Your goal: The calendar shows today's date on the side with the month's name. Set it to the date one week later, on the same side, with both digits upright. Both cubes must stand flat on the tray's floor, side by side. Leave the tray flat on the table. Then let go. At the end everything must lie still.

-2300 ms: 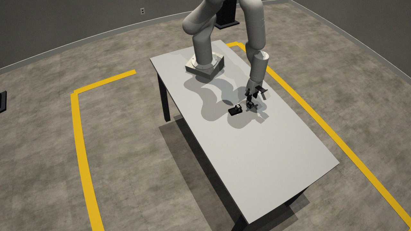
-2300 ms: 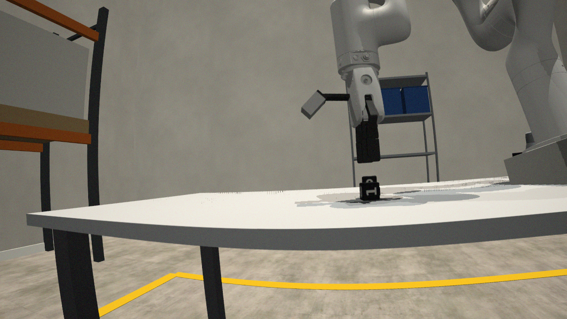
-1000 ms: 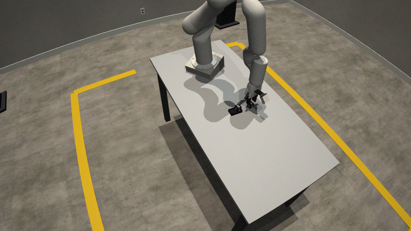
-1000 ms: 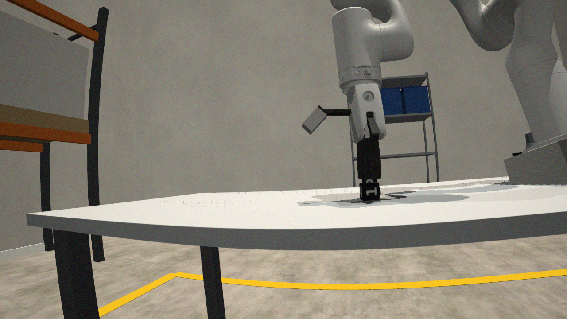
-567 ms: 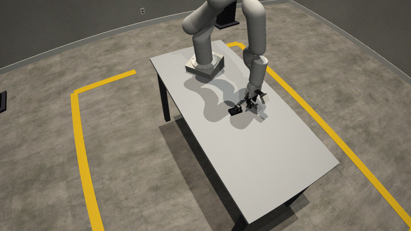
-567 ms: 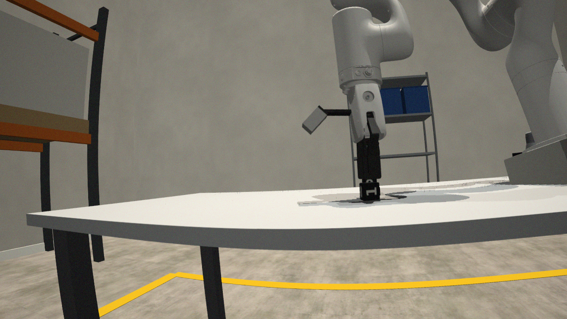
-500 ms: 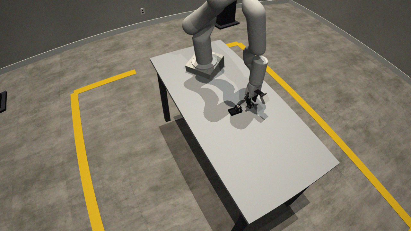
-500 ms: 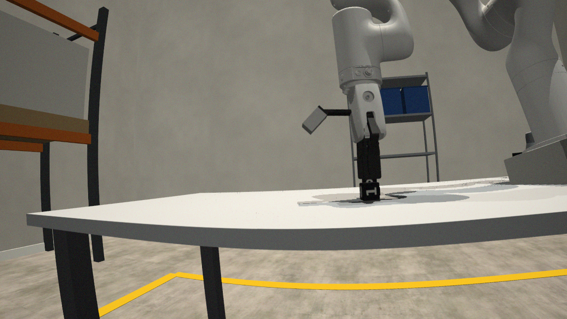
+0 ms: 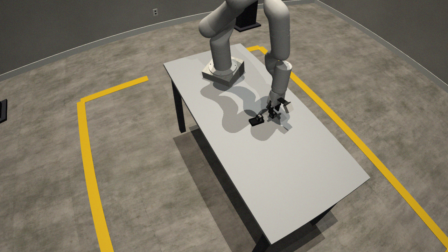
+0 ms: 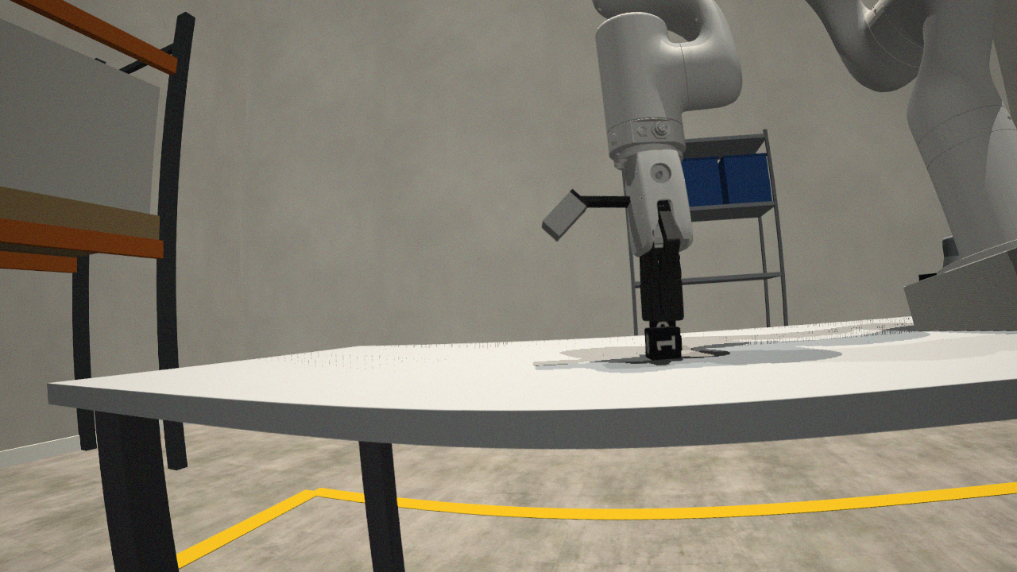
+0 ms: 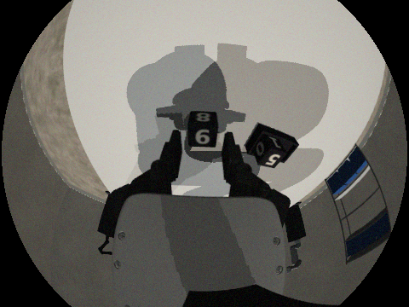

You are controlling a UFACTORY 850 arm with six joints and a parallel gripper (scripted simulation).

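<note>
Now: the black cube 40 mm below my hand. Round my hand: black tray 110 mm to the right, 50 mm below, 20 mm behind.
</note>
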